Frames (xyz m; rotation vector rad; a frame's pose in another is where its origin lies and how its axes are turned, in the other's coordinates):
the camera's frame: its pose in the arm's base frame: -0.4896 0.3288 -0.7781 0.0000 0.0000 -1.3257
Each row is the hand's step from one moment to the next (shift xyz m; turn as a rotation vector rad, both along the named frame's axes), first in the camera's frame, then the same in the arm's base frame.
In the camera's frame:
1: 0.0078 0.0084 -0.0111 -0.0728 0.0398 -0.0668
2: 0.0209 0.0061 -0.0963 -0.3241 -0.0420 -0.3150
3: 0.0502 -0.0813 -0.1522 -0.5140 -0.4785 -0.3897
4: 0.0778 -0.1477 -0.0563 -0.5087 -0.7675 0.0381
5: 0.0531 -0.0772 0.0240 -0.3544 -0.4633 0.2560
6: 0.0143 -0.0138 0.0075 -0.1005 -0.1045 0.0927
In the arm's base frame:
1: 0.0100 -0.0055 -0.0111 0.0209 0.0803 -0.0668
2: 0.0110 -0.0188 -0.0963 -0.1194 0.3042 -0.3150
3: -0.0667 -0.0684 -0.1522 -0.5889 0.3825 -0.3897
4: -0.1244 -0.1113 -0.0563 -0.8680 0.3073 0.0381
5: -0.0620 -0.0702 0.0240 -0.5354 0.2314 0.2560
6: -0.0099 -0.0172 0.0075 -0.1258 0.0721 0.0927

